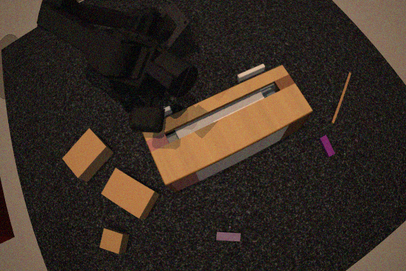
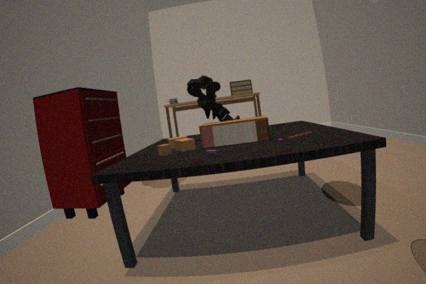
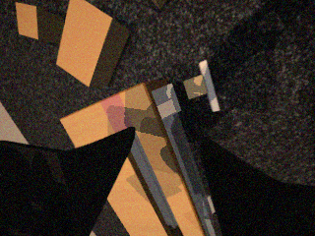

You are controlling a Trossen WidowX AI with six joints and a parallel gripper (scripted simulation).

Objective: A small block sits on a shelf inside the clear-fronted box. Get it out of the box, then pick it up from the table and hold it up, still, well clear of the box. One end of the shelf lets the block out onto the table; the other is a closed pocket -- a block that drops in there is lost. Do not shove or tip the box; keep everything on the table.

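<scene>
My gripper tip is 140 mm above the tan block, 40 mm past it and 20 mm to the left of it. Round my gripper tip: thin orange stick (490 mm to the left, 200 mm ahead, 150 mm below); then box (130 mm to the left, 90 mm below, 60 mm ahead).
</scene>
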